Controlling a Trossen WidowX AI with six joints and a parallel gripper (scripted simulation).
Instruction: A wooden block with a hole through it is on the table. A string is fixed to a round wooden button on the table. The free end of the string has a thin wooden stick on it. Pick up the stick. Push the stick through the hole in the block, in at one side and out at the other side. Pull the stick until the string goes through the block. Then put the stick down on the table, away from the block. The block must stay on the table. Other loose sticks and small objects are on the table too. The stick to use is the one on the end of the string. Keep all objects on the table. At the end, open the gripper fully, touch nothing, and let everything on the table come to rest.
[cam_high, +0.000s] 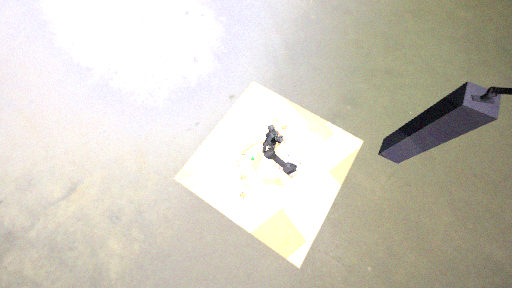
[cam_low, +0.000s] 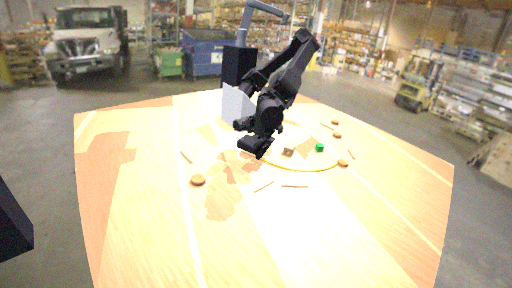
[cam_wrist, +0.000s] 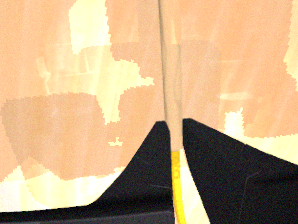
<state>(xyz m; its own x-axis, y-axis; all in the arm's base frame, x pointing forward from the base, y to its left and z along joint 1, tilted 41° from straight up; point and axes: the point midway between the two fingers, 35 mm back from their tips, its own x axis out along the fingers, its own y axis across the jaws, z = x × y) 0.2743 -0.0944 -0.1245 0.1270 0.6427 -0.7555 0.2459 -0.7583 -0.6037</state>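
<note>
Right now my gripper tip is 110 mm to the right of the wooden block, 40 mm short of it and 10 mm below it. The rest, counted from my gripper tip: green object 230 mm to the left, 90 mm ahead, 10 mm above; thin wooden stick 10 mm behind; round wooden button 220 mm to the left, 200 mm ahead.
</note>
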